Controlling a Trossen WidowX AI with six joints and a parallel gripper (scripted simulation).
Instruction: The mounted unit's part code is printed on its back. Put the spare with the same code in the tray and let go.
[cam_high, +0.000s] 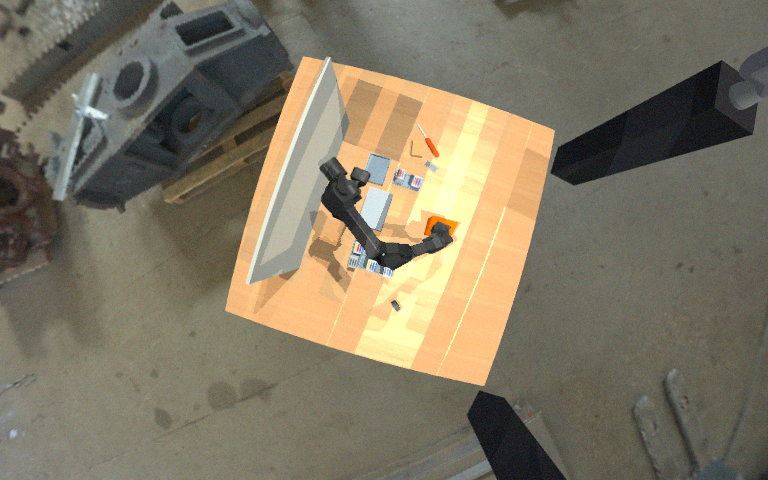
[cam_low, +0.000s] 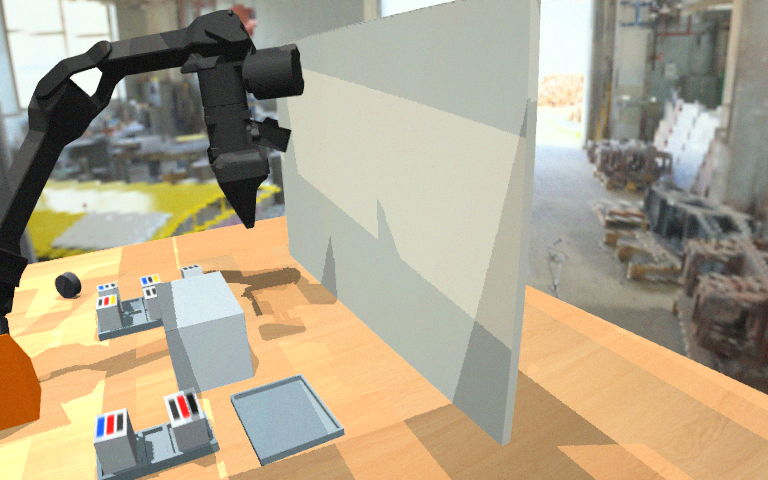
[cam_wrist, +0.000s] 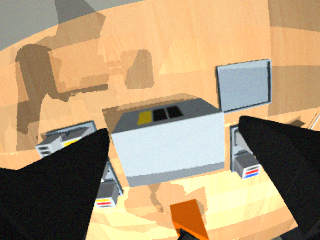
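My gripper tip is now 15 cm past the rack, 19 cm to the right of it and 19 cm above it. From my gripper tip the other things lie so: mounted unit: 8 cm behind, 15 cm below; wall panel: 17 cm ahead, 1 cm to the left, 3 cm above; grey tray: 1 cm behind, 18 cm to the right, 19 cm below.
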